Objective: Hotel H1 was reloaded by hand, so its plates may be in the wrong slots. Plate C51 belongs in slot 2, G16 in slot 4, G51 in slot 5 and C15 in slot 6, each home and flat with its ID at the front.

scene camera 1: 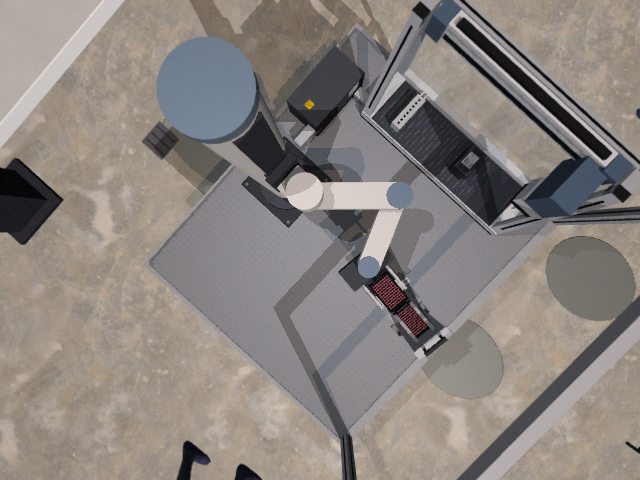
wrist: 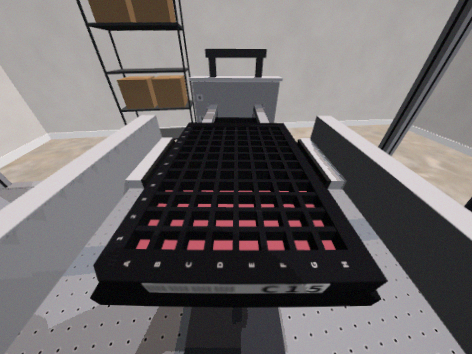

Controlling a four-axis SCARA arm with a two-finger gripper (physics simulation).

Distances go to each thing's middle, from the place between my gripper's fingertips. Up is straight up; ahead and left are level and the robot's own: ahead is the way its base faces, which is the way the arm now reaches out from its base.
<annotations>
I see the dark box (scene camera 1: 328, 85) 75 cm behind my hand, 45 cm to the left of it and 24 cm below it.
</annotations>
